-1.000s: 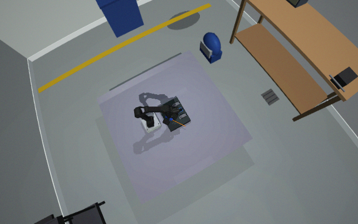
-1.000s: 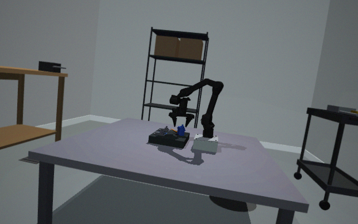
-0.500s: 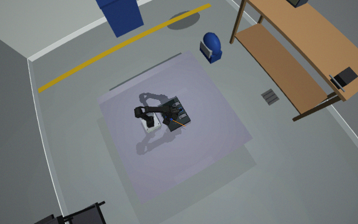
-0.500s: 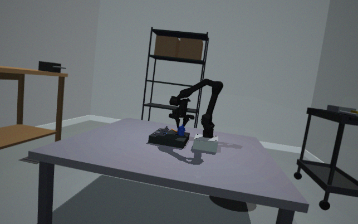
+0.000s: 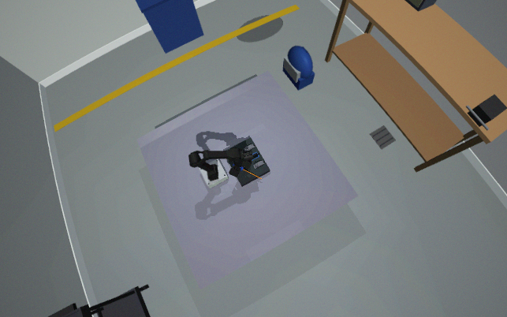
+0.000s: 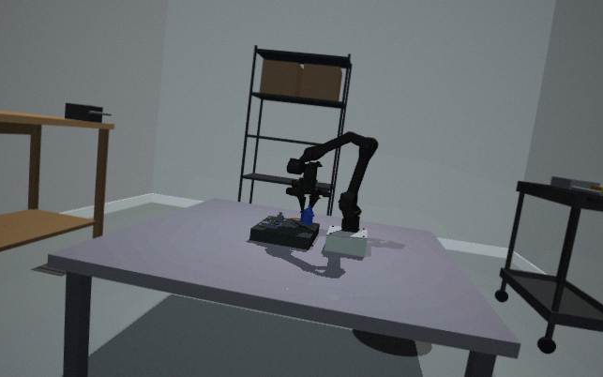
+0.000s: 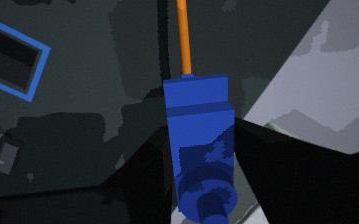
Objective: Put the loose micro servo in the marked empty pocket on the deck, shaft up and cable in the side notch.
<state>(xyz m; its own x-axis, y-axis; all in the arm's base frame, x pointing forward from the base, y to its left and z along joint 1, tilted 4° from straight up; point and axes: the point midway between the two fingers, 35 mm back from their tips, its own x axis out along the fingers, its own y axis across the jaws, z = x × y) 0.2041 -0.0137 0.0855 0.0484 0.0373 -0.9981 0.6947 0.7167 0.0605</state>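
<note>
The dark robot deck lies 1 cm ahead of my gripper tip, 4 cm to the left of it and 9 cm below it.
</note>
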